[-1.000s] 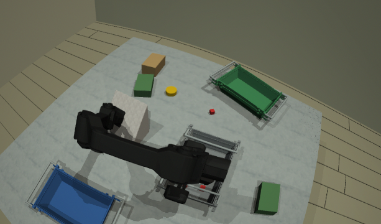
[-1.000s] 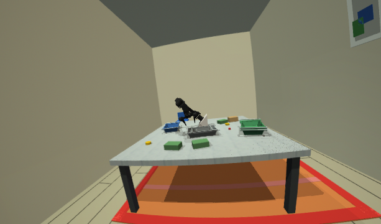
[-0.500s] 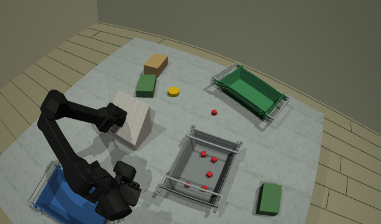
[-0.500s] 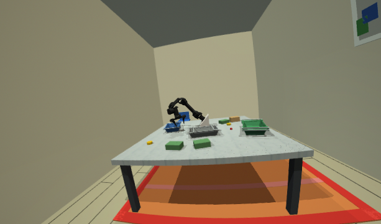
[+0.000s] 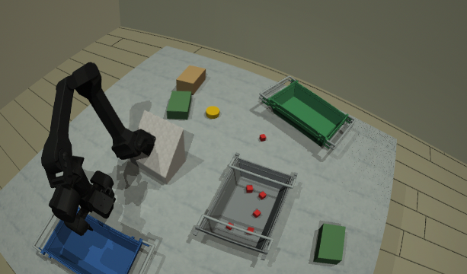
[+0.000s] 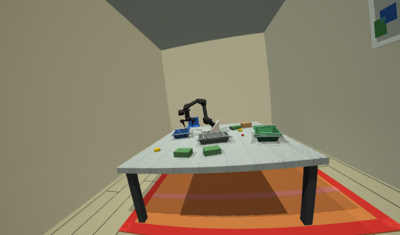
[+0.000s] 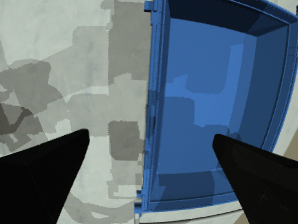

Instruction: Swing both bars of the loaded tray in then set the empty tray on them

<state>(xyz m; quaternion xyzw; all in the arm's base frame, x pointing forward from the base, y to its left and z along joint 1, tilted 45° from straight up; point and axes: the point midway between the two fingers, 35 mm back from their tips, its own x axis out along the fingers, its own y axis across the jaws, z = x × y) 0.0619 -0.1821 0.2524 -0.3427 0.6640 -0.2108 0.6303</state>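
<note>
Now: gripper tip 9 cm to the left of the blue tray, 5 cm above it and 1 cm short of it. Round my gripper tip: tan block 72 cm to the left, 17 cm behind, 7 cm below; red bit 29 cm ahead, 24 cm to the left, 9 cm below; red block 60 cm to the left, 21 cm ahead, 9 cm below.
</note>
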